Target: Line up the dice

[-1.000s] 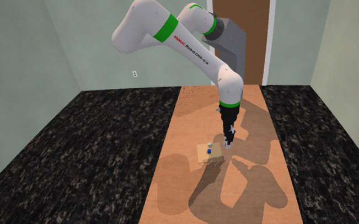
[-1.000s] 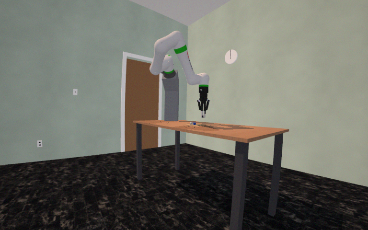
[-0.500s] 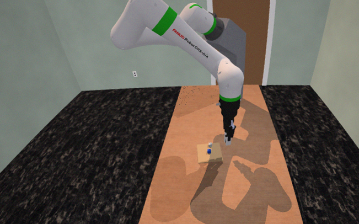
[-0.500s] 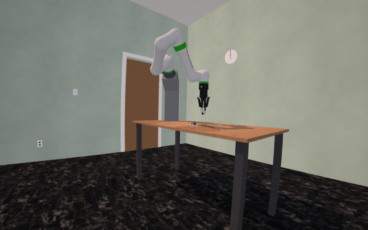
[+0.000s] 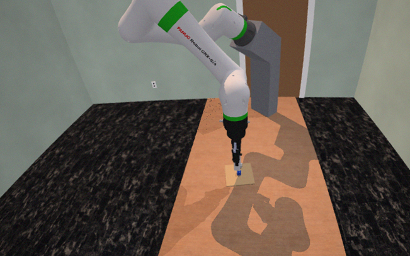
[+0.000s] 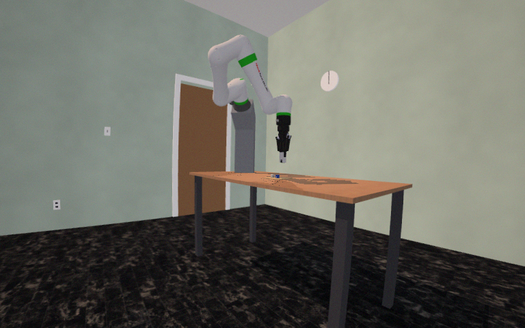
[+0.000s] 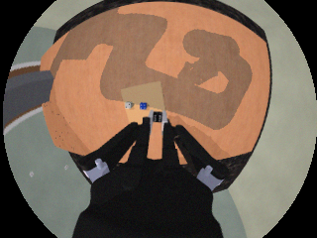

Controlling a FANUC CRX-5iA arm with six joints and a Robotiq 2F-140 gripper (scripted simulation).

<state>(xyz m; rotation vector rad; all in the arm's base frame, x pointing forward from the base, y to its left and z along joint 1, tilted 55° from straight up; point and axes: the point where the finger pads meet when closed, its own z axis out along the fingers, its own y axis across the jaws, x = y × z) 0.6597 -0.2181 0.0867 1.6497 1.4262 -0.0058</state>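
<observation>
My gripper is now 12 cm above the blue die, 5 cm past it and 2 cm to the right of it. The rest, counted from my hand: tan mat: 14 cm below, 5 cm behind, 2 cm to the left; white die: 12 cm below, 9 cm behind, 4 cm to the left; black die: 2 cm below.
</observation>
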